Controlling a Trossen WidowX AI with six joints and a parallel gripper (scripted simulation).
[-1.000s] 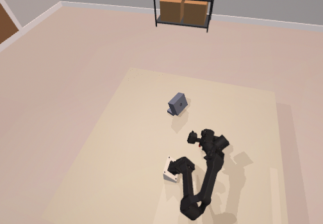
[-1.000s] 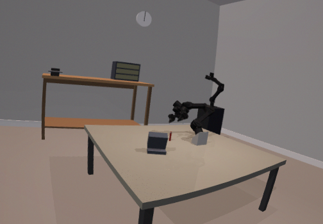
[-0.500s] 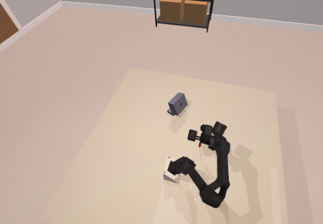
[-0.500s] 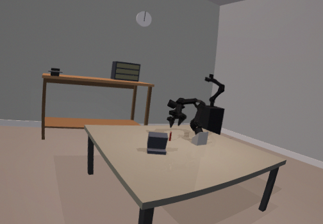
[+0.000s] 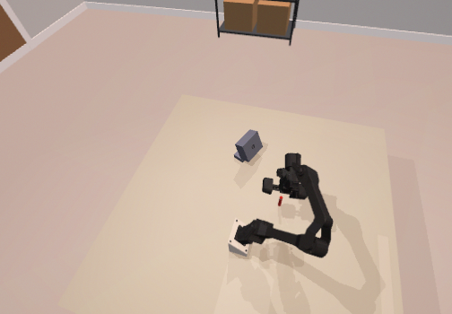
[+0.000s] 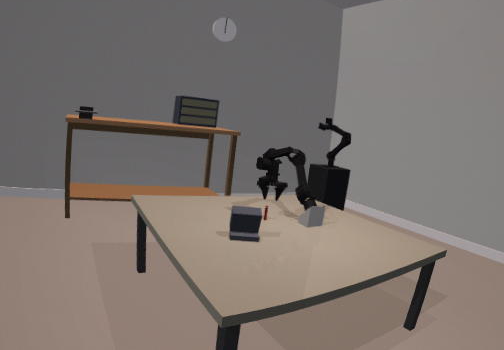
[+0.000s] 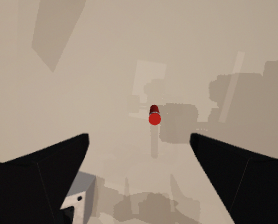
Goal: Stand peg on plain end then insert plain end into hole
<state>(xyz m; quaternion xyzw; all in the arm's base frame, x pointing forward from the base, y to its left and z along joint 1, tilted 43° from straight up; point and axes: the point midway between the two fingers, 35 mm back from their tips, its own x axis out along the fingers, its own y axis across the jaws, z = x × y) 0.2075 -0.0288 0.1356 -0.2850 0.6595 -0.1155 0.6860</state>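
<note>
Now: the red peg 10 mm ahead of my gripper tip, 10 mm to the right of it and 60 mm below it. Round my gripper tip: grey sloped panel 250 mm ahead, 220 mm to the left, 30 mm below.
</note>
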